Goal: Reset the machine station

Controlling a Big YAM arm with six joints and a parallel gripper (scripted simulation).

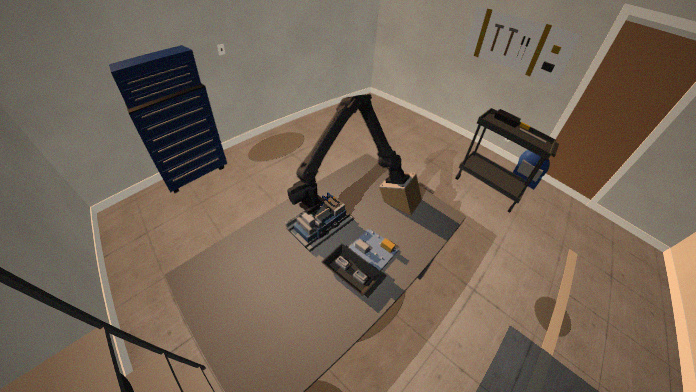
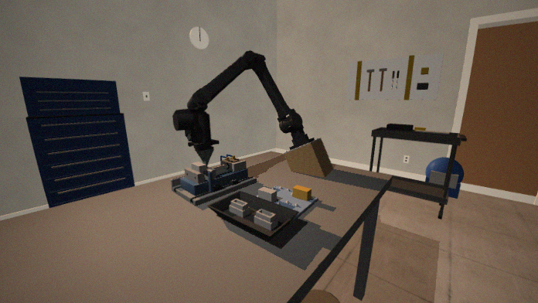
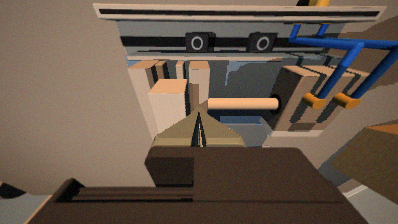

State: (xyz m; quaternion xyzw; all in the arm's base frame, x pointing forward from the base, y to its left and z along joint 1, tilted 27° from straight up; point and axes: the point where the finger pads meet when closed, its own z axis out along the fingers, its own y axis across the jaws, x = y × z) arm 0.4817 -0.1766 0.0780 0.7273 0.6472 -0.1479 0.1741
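My gripper is now 70 mm above the vise, 40 mm past it and 10 mm to the right of it. The rest, counted from my hand: yellow brass blank: 360 mm to the left, 140 mm behind, 80 mm below.
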